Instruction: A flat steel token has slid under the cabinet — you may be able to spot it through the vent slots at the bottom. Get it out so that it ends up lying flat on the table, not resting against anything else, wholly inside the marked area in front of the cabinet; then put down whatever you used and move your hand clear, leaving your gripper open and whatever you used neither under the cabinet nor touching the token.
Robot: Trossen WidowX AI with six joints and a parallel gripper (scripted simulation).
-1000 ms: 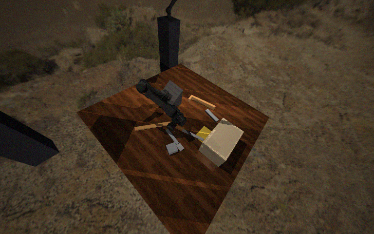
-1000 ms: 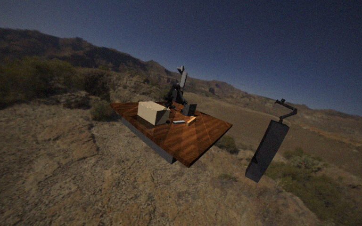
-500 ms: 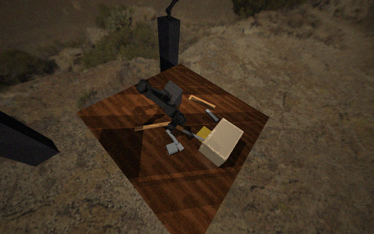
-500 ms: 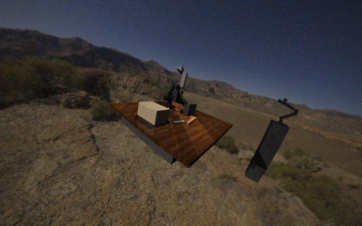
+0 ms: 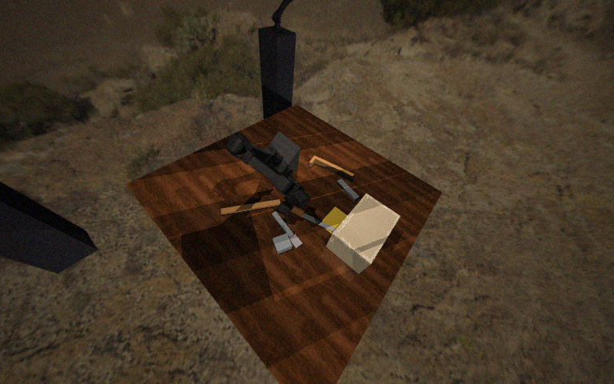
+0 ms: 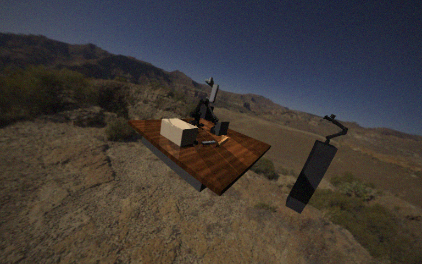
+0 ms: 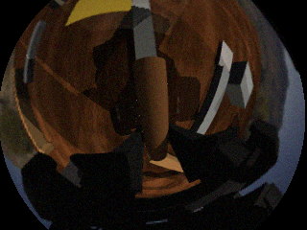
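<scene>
Right now my gripper tip is 90 mm short of the grey scraper and 110 mm to the left of it. From my gripper tip the other things lie so: wooden stick 150 mm behind, 140 mm to the right; then grey block 110 mm ahead, 170 mm to the right, 10 mm above; then grey bar 150 mm ahead, 340 mm to the left.
</scene>
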